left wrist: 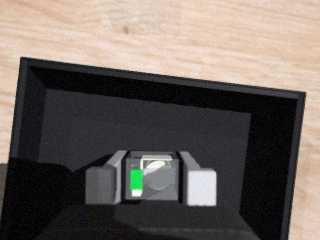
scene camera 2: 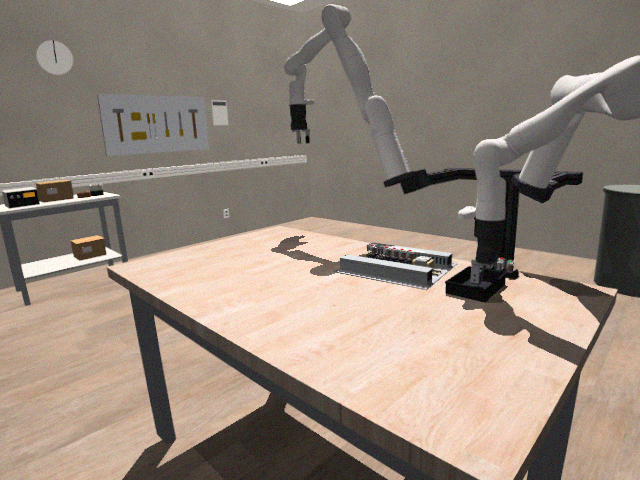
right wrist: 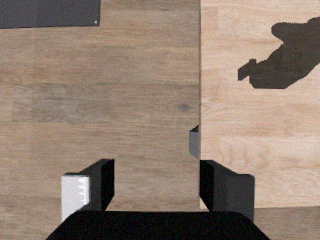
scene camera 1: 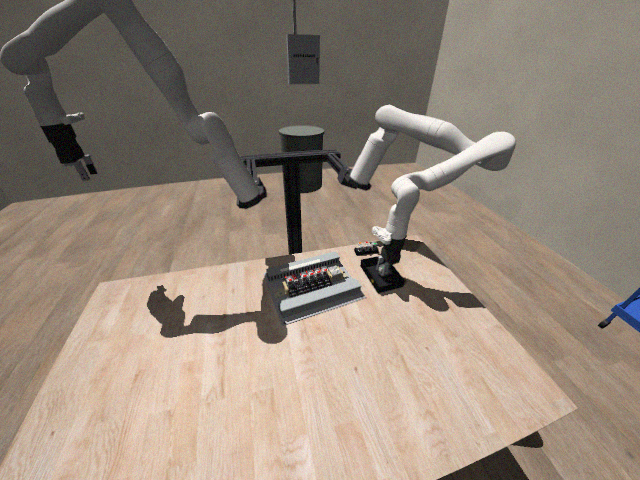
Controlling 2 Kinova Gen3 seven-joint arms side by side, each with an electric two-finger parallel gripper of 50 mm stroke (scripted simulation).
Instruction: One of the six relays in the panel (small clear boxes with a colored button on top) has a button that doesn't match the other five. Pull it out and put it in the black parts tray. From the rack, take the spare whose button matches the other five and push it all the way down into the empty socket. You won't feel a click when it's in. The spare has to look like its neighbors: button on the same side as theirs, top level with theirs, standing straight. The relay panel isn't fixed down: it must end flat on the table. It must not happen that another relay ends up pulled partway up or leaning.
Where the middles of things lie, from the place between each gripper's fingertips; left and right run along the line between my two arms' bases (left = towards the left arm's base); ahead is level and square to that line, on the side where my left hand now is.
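The black parts tray [scene camera 2: 452, 286] is 20 mm below my left hand [scene camera 2: 476, 281]. As for the relay panel [scene camera 1: 313, 298], I find it 50 mm behind my left hand, 280 mm to the right of it and 20 mm below it.
The relay panel is 690 mm to the left of my right hand [scene camera 1: 90, 177], 350 mm ahead of it and 400 mm below it, while the black parts tray is 960 mm to the left of my right hand, 410 mm below it and 400 mm ahead of it.
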